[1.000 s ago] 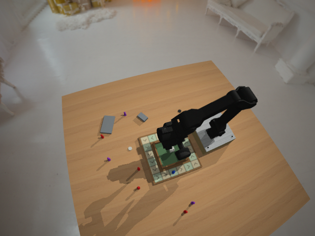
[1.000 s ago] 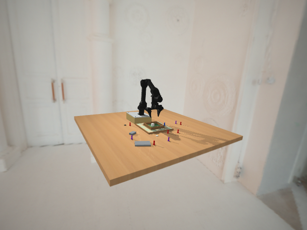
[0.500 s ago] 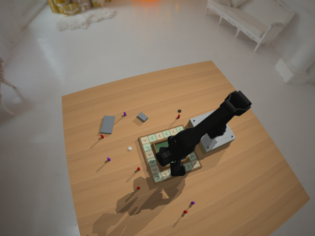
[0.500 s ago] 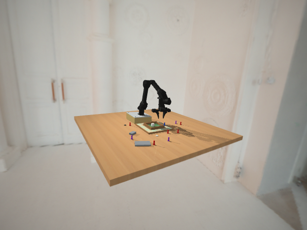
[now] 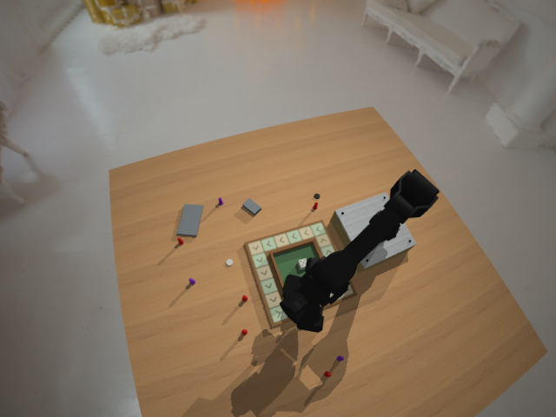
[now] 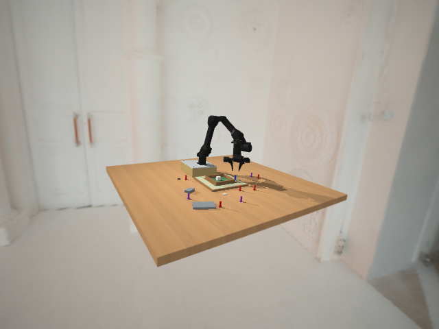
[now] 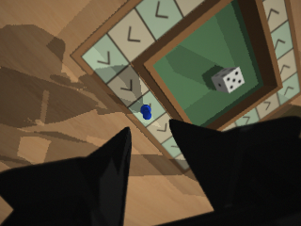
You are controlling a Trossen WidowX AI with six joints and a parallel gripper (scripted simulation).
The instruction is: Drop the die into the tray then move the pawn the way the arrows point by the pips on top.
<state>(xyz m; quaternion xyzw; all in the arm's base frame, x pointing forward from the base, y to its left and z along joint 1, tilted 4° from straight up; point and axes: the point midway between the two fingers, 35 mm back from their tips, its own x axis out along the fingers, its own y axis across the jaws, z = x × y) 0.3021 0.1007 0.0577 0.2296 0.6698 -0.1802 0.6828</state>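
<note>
My gripper tip is 5 cm above the blue pawn. The rest, counted from my gripper tip: white disc 17 cm ahead, 22 cm to the right, 7 cm below; then white die 5 cm behind, 12 cm to the right, 5 cm below; then green dice tray 3 cm behind, 11 cm to the right, 7 cm below.
</note>
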